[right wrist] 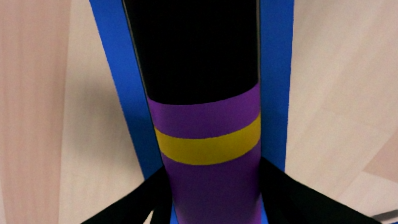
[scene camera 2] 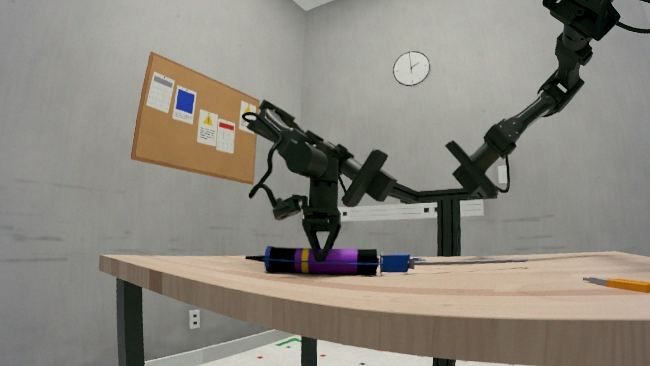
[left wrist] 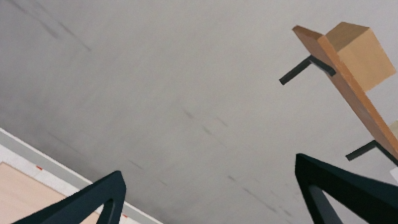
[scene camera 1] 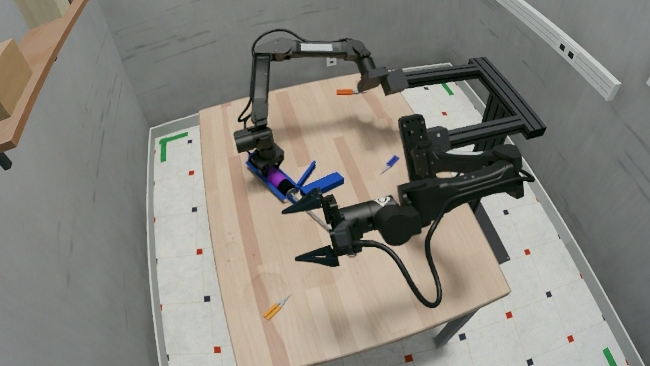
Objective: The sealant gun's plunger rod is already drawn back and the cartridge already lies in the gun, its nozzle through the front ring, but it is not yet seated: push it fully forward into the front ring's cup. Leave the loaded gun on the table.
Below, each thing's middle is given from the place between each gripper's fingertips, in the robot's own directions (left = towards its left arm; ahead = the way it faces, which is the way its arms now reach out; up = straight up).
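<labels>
My right hand [scene camera 2: 321, 260]: 1 cm above the blue sealant gun [scene camera 1: 333, 180], 13 cm to the right of it, 9 cm past it.
The blue sealant gun: 47 cm below my left hand [scene camera 1: 288, 236], 42 cm to the right of it, 10 cm behind it.
</labels>
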